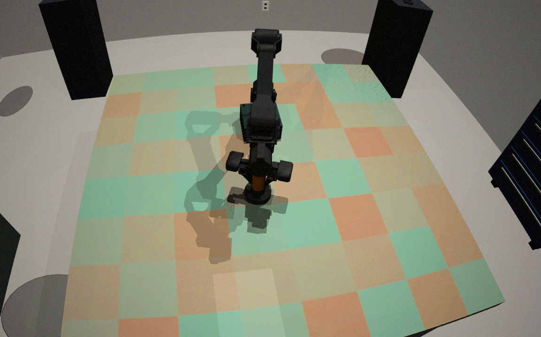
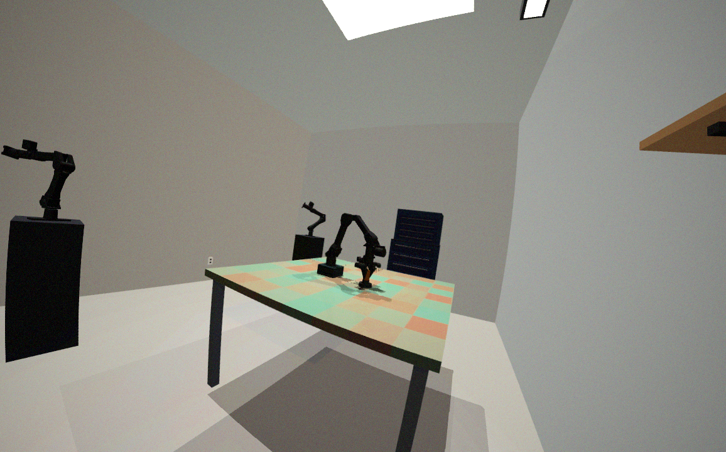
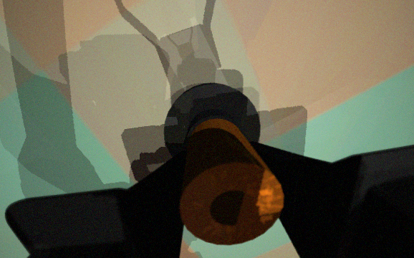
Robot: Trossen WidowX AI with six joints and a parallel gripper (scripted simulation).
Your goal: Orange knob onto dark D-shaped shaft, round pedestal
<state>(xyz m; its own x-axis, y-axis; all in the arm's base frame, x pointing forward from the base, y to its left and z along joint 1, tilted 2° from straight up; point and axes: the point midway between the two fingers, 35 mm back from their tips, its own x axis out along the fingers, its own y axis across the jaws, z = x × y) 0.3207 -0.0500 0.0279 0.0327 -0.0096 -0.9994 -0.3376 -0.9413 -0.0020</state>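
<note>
The orange knob is 20 mm above my gripper tip. Also, from my gripper tip: pedestal: 20 mm below.
</note>
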